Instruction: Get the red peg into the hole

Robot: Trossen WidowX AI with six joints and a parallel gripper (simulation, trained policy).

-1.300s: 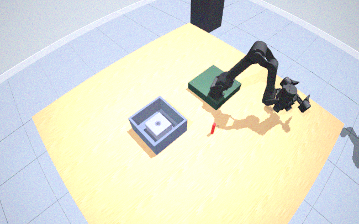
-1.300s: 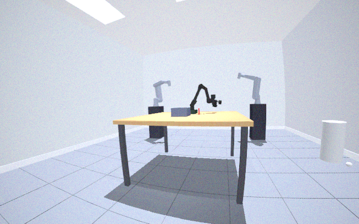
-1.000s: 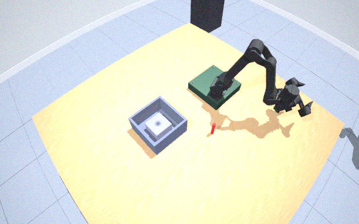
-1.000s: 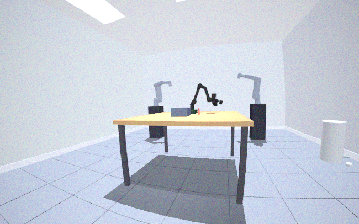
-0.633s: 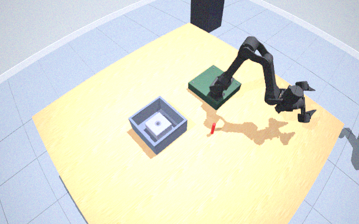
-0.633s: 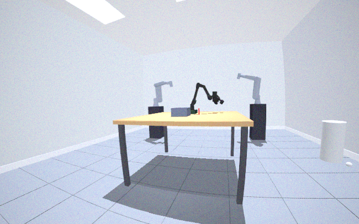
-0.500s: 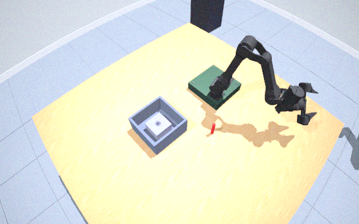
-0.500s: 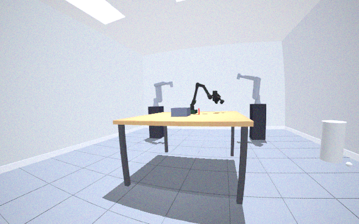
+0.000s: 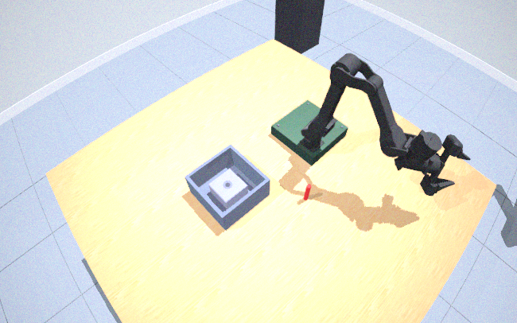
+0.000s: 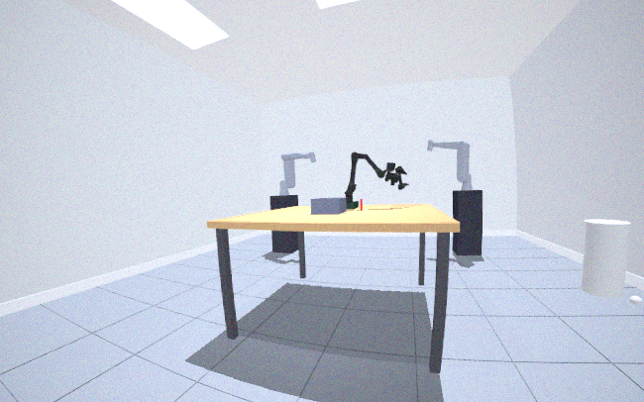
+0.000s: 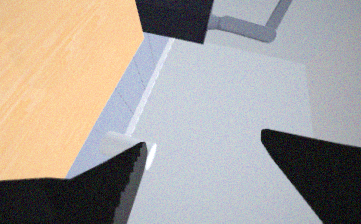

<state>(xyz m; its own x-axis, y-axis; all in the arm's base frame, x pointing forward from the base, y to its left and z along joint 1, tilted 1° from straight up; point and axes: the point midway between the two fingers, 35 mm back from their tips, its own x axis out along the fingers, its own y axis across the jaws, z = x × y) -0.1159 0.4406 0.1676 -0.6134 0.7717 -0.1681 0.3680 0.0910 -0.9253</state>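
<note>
Now: gripper tip 35 cm to the left of the red peg, 30 cm short of it and 18 cm above it. Round my gripper tip: blue-grey box 54 cm to the right, 47 cm ahead, 19 cm below; plate 54 cm to the right, 47 cm ahead, 17 cm below.
</note>
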